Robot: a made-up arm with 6 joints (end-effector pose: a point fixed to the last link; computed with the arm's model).
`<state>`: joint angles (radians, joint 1 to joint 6).
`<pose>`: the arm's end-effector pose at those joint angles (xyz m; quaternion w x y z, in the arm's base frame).
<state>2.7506 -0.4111 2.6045 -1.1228 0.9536 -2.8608</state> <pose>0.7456 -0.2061 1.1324 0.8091 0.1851 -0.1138 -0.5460</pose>
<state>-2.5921 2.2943 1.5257 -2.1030 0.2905 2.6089</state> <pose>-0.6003 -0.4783 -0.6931 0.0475 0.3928 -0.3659 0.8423</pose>
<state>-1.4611 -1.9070 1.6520 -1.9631 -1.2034 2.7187</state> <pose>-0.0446 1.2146 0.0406 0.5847 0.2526 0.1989 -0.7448</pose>
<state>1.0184 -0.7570 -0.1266 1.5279 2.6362 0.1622</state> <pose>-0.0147 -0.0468 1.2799 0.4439 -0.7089 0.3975 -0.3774</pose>
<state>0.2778 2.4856 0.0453 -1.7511 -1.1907 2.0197</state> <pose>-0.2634 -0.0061 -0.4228 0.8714 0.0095 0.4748 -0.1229</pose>
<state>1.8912 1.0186 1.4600 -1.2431 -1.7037 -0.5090</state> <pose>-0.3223 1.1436 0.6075 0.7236 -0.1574 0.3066 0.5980</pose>
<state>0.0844 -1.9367 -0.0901 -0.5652 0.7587 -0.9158</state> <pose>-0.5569 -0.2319 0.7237 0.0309 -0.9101 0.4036 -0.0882</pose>
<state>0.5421 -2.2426 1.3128 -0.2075 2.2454 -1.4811</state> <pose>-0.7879 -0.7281 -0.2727 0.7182 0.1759 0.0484 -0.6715</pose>
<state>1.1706 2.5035 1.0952 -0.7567 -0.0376 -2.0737</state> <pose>0.2296 0.2129 -0.8411 0.3500 -0.1579 0.4169 -0.8239</pose>
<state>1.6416 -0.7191 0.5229 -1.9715 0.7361 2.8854</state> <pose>-0.0938 0.0263 1.2510 0.5951 0.3314 -0.6730 -0.2883</pose>
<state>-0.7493 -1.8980 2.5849 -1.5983 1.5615 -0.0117</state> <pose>-0.7055 0.6663 -0.4265 0.1616 0.5817 0.1083 0.7898</pose>
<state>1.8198 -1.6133 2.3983 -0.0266 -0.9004 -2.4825</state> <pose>0.4518 -0.9179 -0.1484 0.2782 -0.6184 -0.3662 -0.6373</pose>
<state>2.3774 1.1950 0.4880 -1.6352 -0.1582 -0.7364</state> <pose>-0.6842 0.5861 -0.0899 0.8384 -0.2756 0.4598 -0.0991</pose>
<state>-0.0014 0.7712 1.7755 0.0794 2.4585 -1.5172</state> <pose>0.7591 -0.2250 1.2238 0.0794 -0.6421 0.5242 -0.5537</pose>
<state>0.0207 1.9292 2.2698 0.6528 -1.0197 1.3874</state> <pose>1.1156 -0.1812 0.3750 0.5347 -0.7037 -0.4290 0.1864</pose>
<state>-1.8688 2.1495 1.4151 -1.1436 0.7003 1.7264</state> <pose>-0.3492 -0.7312 -0.6283 0.0483 -0.6869 0.1836 -0.7015</pose>
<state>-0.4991 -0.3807 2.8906 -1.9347 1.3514 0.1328</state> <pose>-0.6908 0.4846 1.0202 0.0376 -0.9255 0.1378 -0.3509</pose>
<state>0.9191 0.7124 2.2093 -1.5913 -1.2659 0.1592</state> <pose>0.4138 0.6113 1.3066 0.6590 0.6082 -0.2092 0.3900</pose>
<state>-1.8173 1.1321 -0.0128 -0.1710 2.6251 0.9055</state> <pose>-0.4366 -0.6568 -0.0347 0.3797 0.8008 0.4125 0.2108</pose>
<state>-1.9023 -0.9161 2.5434 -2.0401 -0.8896 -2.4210</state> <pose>0.4520 0.9897 0.6614 0.7742 0.0521 -0.0653 -0.6274</pose>
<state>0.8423 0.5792 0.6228 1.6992 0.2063 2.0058</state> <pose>0.6104 0.7390 1.0281 0.5313 0.3813 0.6170 -0.4377</pose>
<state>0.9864 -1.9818 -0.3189 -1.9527 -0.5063 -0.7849</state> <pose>-0.3211 -0.2407 0.6703 0.5019 0.6363 0.4370 0.3902</pose>
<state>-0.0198 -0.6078 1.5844 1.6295 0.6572 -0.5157</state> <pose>-0.8740 0.0055 1.1585 0.4461 0.1072 0.8813 0.1136</pose>
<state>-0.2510 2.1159 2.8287 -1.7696 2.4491 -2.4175</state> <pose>1.0900 -0.2325 0.1781 0.4698 -0.7088 0.2992 -0.4329</pose>
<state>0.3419 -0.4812 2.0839 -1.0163 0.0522 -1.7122</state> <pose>-0.5792 -0.2916 1.3494 0.3288 0.7799 0.0688 0.5282</pose>
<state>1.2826 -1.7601 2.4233 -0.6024 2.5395 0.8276</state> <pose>-0.1055 -1.0302 -0.2329 0.4131 0.0377 -0.9076 -0.0641</pose>
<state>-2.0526 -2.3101 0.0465 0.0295 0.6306 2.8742</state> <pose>0.1875 0.8713 0.3195 0.8405 0.3264 -0.3997 -0.1651</pose>
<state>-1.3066 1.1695 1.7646 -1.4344 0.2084 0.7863</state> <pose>0.2827 -1.1910 0.6290 0.0350 0.0391 0.6177 0.7846</pose>
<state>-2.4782 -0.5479 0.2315 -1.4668 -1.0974 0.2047</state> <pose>-0.2713 -0.1911 1.0408 0.0973 -0.0744 -0.4838 -0.8666</pose>
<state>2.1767 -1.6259 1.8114 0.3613 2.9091 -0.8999</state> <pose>0.8224 -0.7925 0.0224 0.8873 0.2980 0.2797 0.2138</pose>
